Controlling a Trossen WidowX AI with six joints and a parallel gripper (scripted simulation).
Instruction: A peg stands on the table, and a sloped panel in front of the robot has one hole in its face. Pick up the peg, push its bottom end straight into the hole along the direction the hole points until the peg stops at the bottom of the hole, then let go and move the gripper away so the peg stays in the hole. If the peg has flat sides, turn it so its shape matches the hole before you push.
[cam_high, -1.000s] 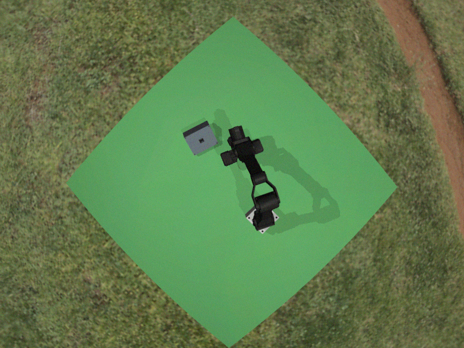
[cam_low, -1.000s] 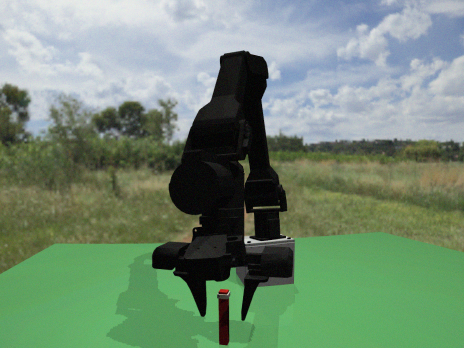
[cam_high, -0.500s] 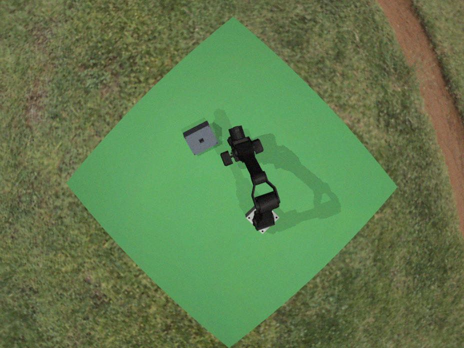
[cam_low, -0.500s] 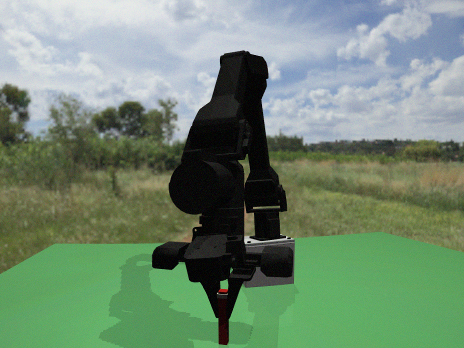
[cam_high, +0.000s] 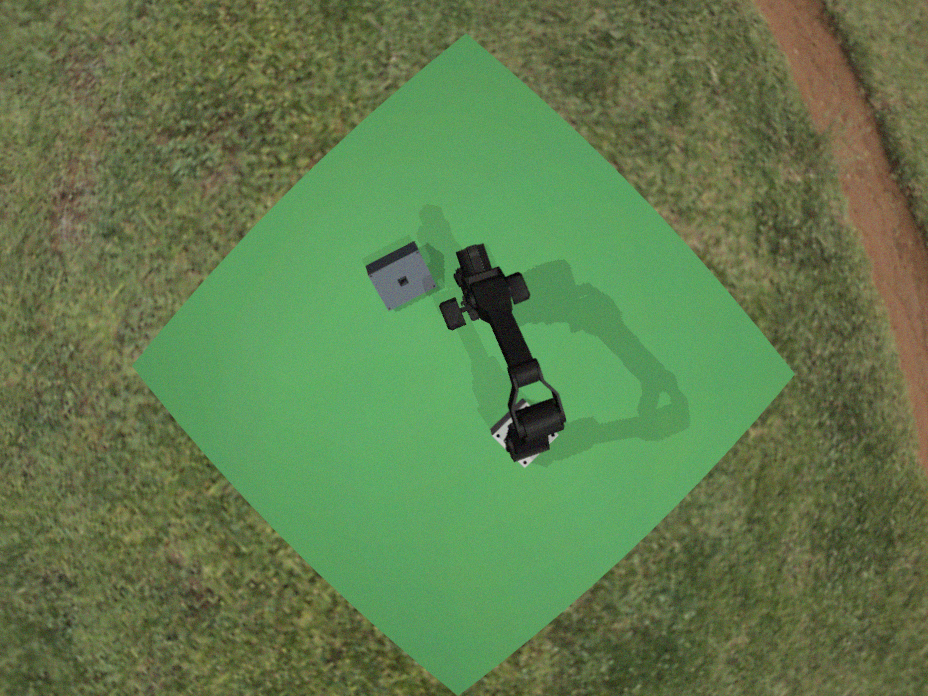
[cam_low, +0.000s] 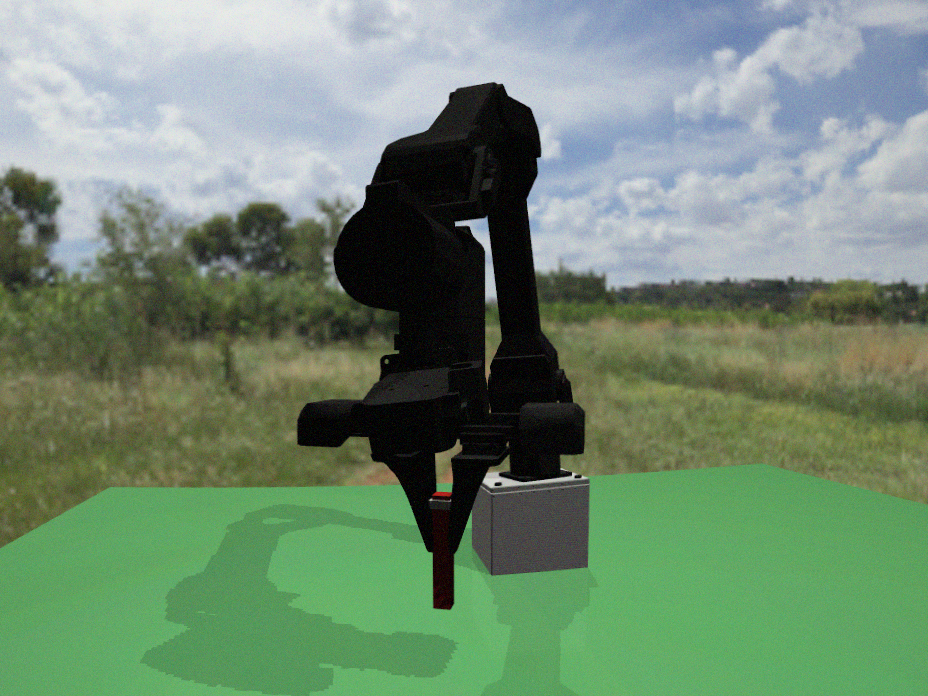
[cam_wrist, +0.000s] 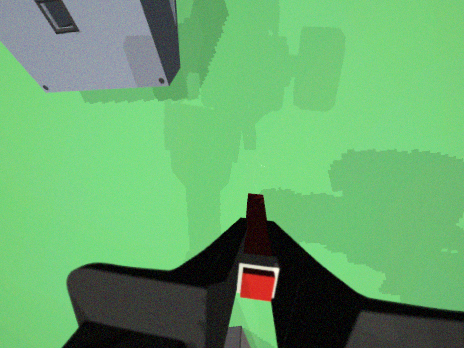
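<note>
The panel is 20 cm ahead of my gripper tip, 6 cm below it and 5 cm to the left of it. Also, from my gripper tip: red square peg (2 cm above).
</note>
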